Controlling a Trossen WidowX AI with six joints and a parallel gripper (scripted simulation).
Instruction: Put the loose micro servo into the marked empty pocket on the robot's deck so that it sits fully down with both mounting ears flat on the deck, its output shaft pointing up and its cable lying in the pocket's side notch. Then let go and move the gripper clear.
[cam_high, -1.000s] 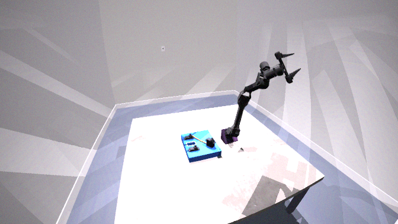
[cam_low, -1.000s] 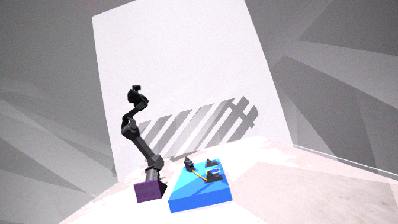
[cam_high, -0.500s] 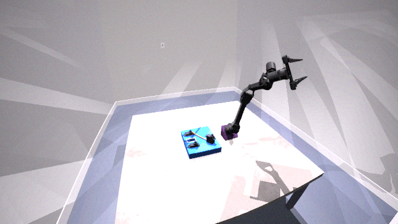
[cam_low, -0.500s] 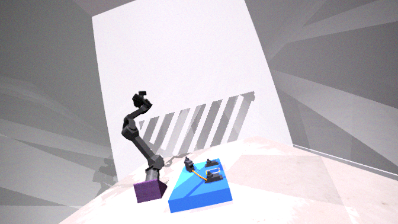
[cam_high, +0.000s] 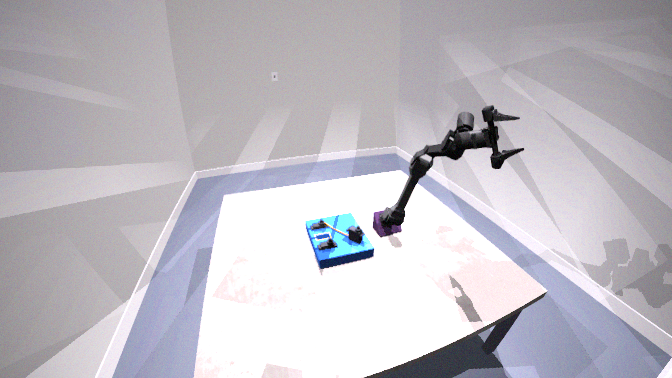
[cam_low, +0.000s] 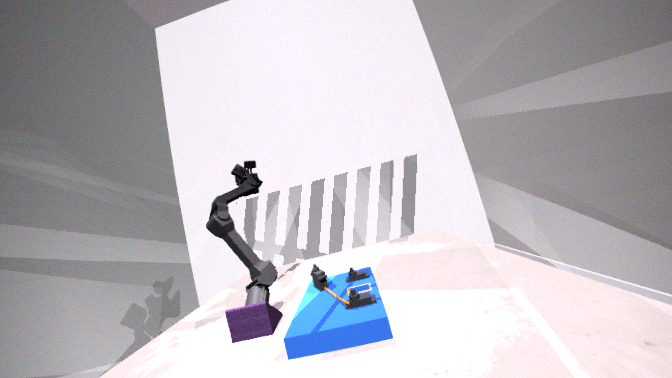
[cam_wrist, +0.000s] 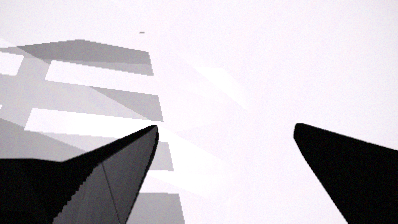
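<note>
My gripper tip is now 39 cm short of the blue deck, 46 cm to the left of it and 58 cm above it.
</note>
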